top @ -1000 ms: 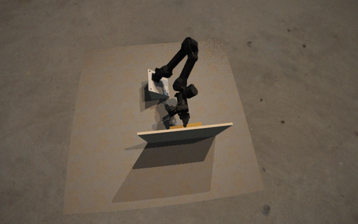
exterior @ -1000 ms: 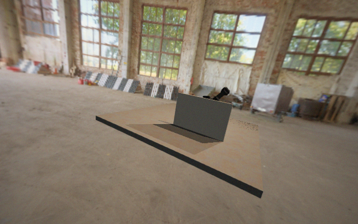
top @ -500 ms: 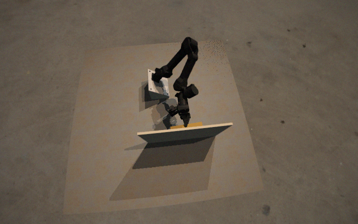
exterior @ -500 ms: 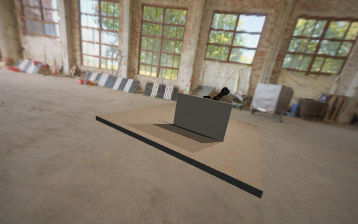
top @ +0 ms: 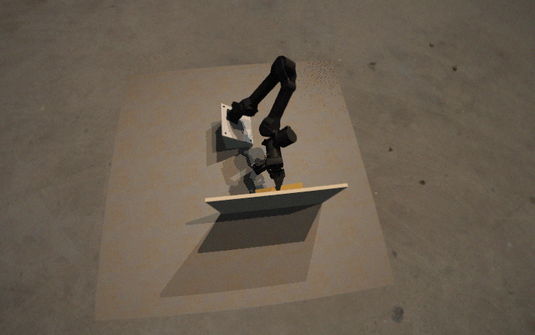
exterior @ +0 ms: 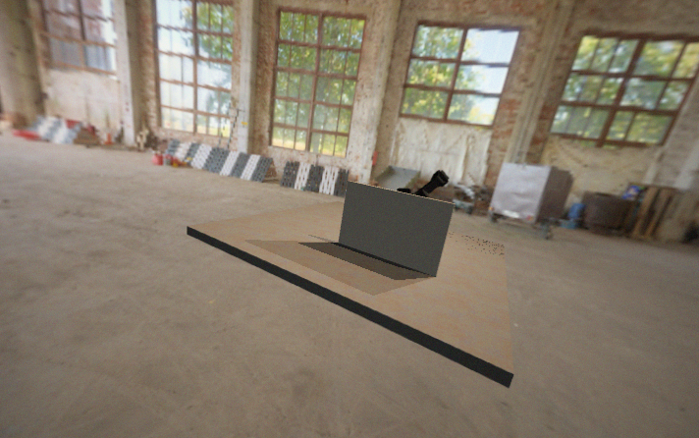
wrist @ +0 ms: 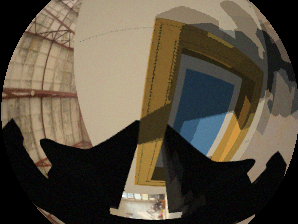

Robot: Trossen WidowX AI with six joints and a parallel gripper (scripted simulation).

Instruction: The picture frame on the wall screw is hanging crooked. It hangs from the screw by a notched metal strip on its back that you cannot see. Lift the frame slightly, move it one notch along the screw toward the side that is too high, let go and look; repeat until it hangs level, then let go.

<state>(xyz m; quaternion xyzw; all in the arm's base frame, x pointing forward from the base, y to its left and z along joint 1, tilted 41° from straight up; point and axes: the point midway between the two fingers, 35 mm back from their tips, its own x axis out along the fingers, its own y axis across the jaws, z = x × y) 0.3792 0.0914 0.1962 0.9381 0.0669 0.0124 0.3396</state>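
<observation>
My gripper tip is 10 mm to the right of the picture frame and 50 mm above it. The rest, counted from my gripper tip: wall panel 20 mm ahead, 10 mm to the right, 70 mm below.
</observation>
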